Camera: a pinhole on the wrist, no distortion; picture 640 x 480 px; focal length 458.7 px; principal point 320.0 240.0 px. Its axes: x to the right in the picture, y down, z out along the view. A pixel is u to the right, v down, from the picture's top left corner.
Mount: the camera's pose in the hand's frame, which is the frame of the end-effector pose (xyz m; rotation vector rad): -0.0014 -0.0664 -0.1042 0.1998 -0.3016 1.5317
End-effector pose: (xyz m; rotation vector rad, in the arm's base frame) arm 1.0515 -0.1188 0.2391 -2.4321 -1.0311 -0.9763
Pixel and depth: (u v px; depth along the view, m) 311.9 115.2 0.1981
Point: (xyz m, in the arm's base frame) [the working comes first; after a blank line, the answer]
In the camera's frame: -0.0035 -0.0539 0.1981

1.0138 0.0374 0.2092
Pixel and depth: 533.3 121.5 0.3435
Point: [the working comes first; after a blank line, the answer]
In the camera's frame: 0.1597 -0.0887 0.3435

1.1951 0.0770 0.0885
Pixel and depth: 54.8 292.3 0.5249
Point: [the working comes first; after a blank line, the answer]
In the camera's frame: -0.3035 0.0598 0.5249

0.7617 0.3390 -0.0259
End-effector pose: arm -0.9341 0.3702 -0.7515 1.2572 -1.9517 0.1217
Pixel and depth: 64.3 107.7 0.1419
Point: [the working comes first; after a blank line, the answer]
In the camera's frame: -0.0791 -0.0409 0.1419

-0.7935 0.2515 -0.7977
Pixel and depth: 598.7 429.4 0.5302
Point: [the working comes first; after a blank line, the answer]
In the camera's frame: 0.3221 0.2189 0.5302

-1.2247 0.3655 -1.2224
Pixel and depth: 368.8 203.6 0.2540
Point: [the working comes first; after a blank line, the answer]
In the camera's frame: 0.0270 -0.0202 0.2540

-0.9196 0.2395 -0.8884
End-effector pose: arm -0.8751 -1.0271 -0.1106 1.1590 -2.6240 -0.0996
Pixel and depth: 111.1 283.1 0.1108
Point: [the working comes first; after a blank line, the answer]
In the camera's frame: -0.0505 0.0104 0.1108

-0.7515 -1.1125 -0.1251
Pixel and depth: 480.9 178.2 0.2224
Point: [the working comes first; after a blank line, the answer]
In the camera's frame: 0.0780 -0.0300 0.2224

-0.8754 -1.0867 -0.2459
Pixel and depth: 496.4 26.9 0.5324
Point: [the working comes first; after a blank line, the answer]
In the camera's frame: 0.2047 -0.2473 0.5324

-1.1080 -1.2370 -0.5334
